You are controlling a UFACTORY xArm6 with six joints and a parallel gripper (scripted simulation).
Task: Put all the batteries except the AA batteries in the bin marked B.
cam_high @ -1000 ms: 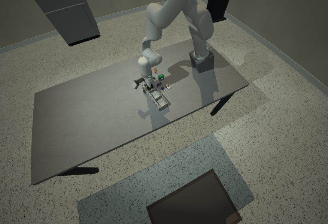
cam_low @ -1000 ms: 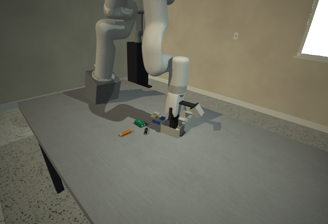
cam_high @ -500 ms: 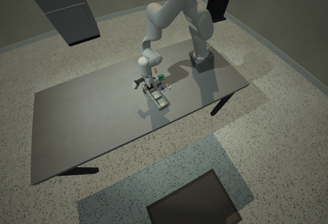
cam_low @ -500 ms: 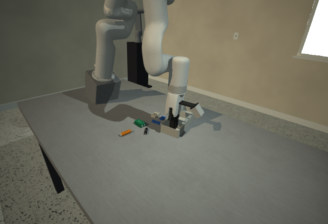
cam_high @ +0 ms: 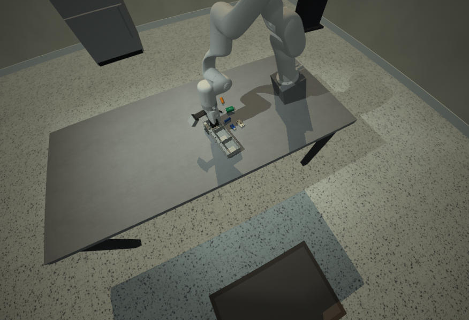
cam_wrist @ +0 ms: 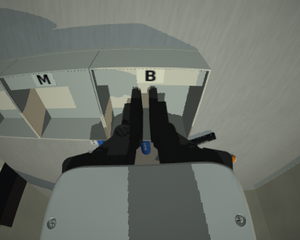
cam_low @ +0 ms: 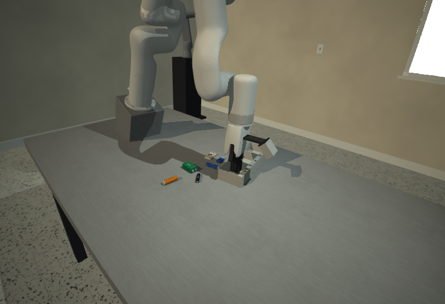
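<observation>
Right now my hand is 10 mm past the grey bin row, 80 mm to the right of it and 20 mm above it. The rest, counted from my hand: black cylindrical battery (70 mm behind, 100 mm to the right, 40 mm below); blue cylindrical battery (90 mm behind, 20 mm to the right, 40 mm below); blue USB stick (100 mm behind, 50 mm to the left, 40 mm below).
</observation>
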